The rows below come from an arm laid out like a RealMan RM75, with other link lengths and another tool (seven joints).
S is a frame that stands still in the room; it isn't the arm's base.
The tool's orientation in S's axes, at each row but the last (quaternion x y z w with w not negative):
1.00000 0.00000 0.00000 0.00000
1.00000 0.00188 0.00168 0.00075
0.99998 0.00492 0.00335 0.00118
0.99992 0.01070 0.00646 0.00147
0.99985 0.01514 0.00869 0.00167
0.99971 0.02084 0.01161 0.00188
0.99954 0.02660 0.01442 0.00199
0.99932 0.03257 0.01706 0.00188
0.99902 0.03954 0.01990 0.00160
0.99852 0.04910 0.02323 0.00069
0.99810 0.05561 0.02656 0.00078
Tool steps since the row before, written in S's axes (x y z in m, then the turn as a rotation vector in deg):
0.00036 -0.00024 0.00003 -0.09 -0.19 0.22
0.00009 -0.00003 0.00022 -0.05 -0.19 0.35
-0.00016 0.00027 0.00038 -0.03 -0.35 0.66
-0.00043 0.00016 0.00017 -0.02 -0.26 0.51
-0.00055 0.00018 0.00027 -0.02 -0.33 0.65
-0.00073 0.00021 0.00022 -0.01 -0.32 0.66
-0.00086 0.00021 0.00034 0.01 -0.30 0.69
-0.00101 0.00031 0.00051 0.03 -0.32 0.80
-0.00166 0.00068 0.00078 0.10 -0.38 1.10
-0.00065 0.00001 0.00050 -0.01 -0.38 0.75
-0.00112 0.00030 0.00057 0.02 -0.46 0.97
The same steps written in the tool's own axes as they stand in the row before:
0.00036 0.00024 -0.00003 -0.09 0.19 -0.22
0.00009 0.00003 -0.00022 -0.05 0.19 -0.35
-0.00015 -0.00027 -0.00038 -0.03 0.35 -0.66
-0.00042 -0.00017 -0.00018 -0.02 0.26 -0.51
-0.00054 -0.00020 -0.00028 -0.02 0.33 -0.65
-0.00072 -0.00024 -0.00024 -0.01 0.32 -0.66
-0.00084 -0.00025 -0.00037 0.01 0.30 -0.69
-0.00097 -0.00037 -0.00055 0.04 0.33 -0.80
-0.00157 -0.00081 -0.00085 0.11 0.39 -1.09
-0.00062 -0.00007 -0.00053 -0.01 0.38 -0.75
-0.00105 -0.00042 -0.00063 0.02 0.46 -0.97

